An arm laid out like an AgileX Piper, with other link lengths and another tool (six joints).
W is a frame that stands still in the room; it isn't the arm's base.
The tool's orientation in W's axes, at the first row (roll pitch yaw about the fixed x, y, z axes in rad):
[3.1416 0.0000 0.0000]
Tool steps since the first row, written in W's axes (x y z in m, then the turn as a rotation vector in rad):
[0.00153 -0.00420 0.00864 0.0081 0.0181 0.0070]
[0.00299 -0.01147 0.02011 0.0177 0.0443 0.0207]
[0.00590 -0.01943 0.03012 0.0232 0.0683 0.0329]
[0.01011 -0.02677 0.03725 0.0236 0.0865 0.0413]
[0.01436 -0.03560 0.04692 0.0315 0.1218 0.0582]
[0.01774 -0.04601 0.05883 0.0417 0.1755 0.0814]
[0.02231 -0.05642 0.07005 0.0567 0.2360 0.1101]
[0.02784 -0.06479 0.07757 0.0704 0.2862 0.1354]
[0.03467 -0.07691 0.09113 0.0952 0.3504 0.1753]
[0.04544 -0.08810 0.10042 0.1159 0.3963 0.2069]
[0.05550 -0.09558 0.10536 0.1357 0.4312 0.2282]
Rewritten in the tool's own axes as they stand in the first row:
[0.00153 0.00420 -0.00864 0.0081 -0.0181 -0.0070]
[0.00299 0.01147 -0.02011 0.0177 -0.0443 -0.0207]
[0.00590 0.01943 -0.03012 0.0232 -0.0683 -0.0329]
[0.01011 0.02677 -0.03725 0.0236 -0.0865 -0.0413]
[0.01436 0.03560 -0.04692 0.0315 -0.1218 -0.0582]
[0.01774 0.04601 -0.05883 0.0417 -0.1755 -0.0814]
[0.02231 0.05642 -0.07005 0.0567 -0.2360 -0.1101]
[0.02784 0.06479 -0.07757 0.0704 -0.2862 -0.1354]
[0.03467 0.07691 -0.09113 0.0952 -0.3504 -0.1753]
[0.04544 0.08810 -0.10042 0.1159 -0.3963 -0.2069]
[0.05550 0.09558 -0.10536 0.1357 -0.4312 -0.2282]

